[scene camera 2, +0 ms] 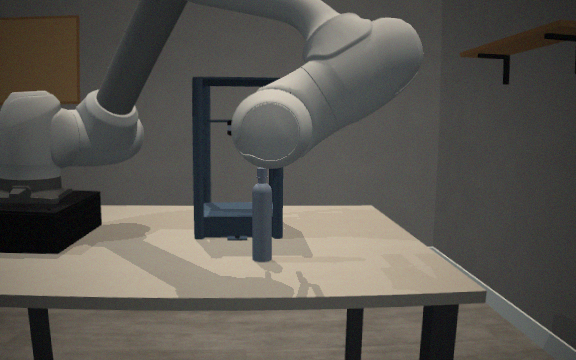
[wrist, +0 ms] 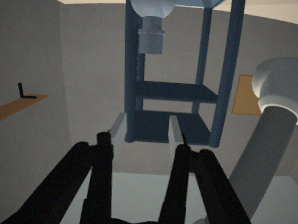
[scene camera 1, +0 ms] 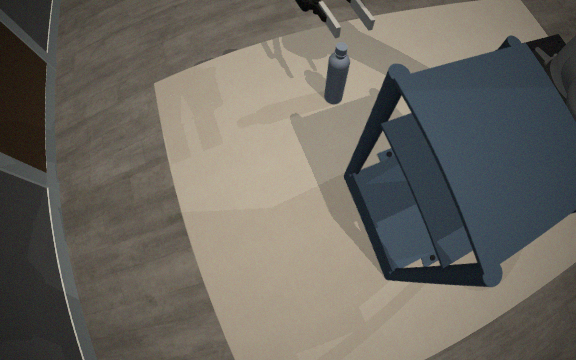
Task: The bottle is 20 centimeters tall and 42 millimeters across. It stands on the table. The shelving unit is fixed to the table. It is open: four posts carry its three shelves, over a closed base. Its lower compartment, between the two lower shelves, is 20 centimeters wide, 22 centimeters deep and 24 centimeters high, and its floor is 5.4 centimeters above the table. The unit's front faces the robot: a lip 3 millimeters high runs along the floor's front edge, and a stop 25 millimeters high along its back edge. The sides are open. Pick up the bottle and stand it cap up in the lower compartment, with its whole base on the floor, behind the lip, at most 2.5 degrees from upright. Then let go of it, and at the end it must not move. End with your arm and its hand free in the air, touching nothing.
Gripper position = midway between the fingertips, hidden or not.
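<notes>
My gripper (wrist: 147, 123) is visible to me. There's a grey-blue bottle, which I can see at (scene camera 2: 262, 193) and at (scene camera 1: 338, 65), and I'm seeing a shelving unit (scene camera 1: 493, 121) too.
</notes>
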